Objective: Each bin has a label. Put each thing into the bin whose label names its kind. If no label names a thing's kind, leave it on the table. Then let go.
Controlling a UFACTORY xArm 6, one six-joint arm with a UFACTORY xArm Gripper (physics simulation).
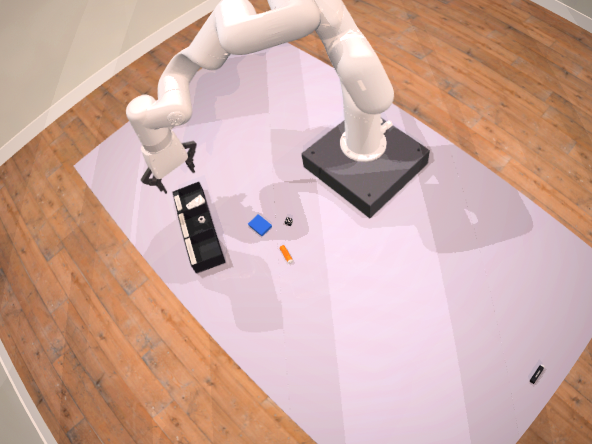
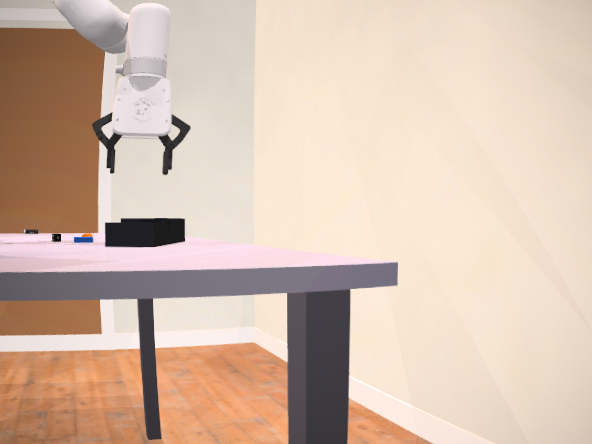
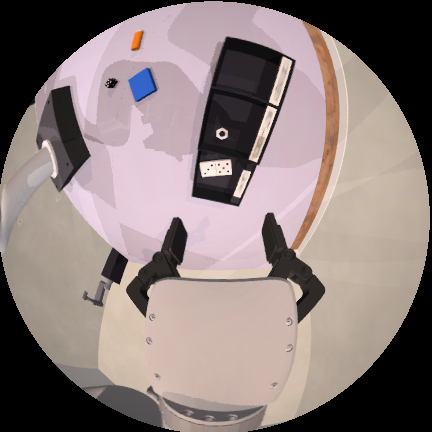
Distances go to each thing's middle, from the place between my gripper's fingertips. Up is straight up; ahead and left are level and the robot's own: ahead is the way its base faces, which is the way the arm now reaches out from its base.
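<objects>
There is the black three-bin tray [image 1: 203, 248], and I can see that my gripper is 2 cm short of it, 8 cm to the right of it and 10 cm above it.
</objects>
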